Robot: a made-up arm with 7 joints. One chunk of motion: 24 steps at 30 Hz.
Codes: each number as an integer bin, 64 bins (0 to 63) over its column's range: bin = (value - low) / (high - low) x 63, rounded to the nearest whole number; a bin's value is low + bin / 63 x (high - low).
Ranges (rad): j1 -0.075..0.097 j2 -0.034..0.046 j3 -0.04..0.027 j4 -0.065..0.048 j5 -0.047..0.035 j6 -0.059..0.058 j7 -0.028..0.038
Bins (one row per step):
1: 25 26 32 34 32 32 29
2: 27 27 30 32 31 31 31
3: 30 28 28 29 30 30 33
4: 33 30 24 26 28 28 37
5: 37 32 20 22 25 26 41
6: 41 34 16 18 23 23 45
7: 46 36 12 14 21 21 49
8: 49 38 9 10 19 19 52
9: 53 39 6 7 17 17 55
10: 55 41 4 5 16 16 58
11: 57 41 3 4 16 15 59
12: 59 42 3 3 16 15 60
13: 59 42 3 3 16 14 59
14: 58 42 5 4 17 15 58
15: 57 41 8 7 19 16 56
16: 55 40 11 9 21 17 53
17: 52 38 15 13 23 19 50
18: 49 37 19 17 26 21 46
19: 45 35 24 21 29 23 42
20: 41 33 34 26 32 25 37
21: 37 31 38 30 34 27 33
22: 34 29 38 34 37 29 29
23: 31 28 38 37 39 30 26
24: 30 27 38 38 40 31 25
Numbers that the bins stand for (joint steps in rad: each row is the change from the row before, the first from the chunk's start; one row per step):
1: -0.00675 -0.00098 -0.00597 -0.00402 -0.00535 0.00043 0.00238
2: -0.00129 0.00029 -0.00810 -0.00760 -0.00665 -0.00143 0.00448
3: 0.00690 0.00156 -0.01022 -0.01298 -0.00795 -0.00329 0.00657
4: 0.01510 0.00410 -0.01448 -0.01837 -0.01056 -0.00700 0.01076
5: 0.02602 0.00663 -0.01873 -0.02554 -0.01446 -0.01071 0.01495
6: 0.03694 0.00917 -0.02298 -0.03271 -0.01706 -0.01629 0.01914
7: 0.05059 0.01171 -0.02724 -0.03989 -0.01967 -0.02000 0.02333
8: 0.05878 0.01425 -0.03043 -0.04706 -0.02227 -0.02371 0.02648
9: 0.06970 0.01552 -0.03362 -0.05244 -0.02487 -0.02743 0.02962
10: 0.07516 0.01806 -0.03575 -0.05603 -0.02617 -0.02929 0.03276
11: 0.08062 0.01806 -0.03681 -0.05783 -0.02617 -0.03114 0.03381
12: 0.08608 0.01933 -0.03681 -0.05962 -0.02617 -0.03114 0.03486
13: 0.08608 0.01933 -0.03681 -0.05962 -0.02617 -0.03300 0.03381
14: 0.08335 0.01933 -0.03468 -0.05783 -0.02487 -0.03114 0.03276
15: 0.08062 0.01806 -0.03149 -0.05244 -0.02227 -0.02929 0.03067
16: 0.07516 0.01679 -0.02830 -0.04886 -0.01967 -0.02743 0.02752
17: 0.06697 0.01425 -0.02405 -0.04168 -0.01706 -0.02371 0.02438
18: 0.05878 0.01298 -0.01979 -0.03451 -0.01316 -0.02000 0.02019
19: 0.04786 0.01044 -0.01448 -0.02733 -0.00925 -0.01629 0.01600
20: 0.03694 0.00790 -0.00384 -0.01837 -0.00535 -0.01257 0.01076
21: 0.02602 0.00537 0.00041 -0.01119 -0.00275 -0.00886 0.00657
22: 0.01783 0.00283 0.00041 -0.00402 0.00116 -0.00514 0.00238
23: 0.00963 0.00156 0.00041 0.00137 0.00376 -0.00329 -0.00076
24: 0.00690 0.00029 0.00041 0.00316 0.00506 -0.00143 -0.00181

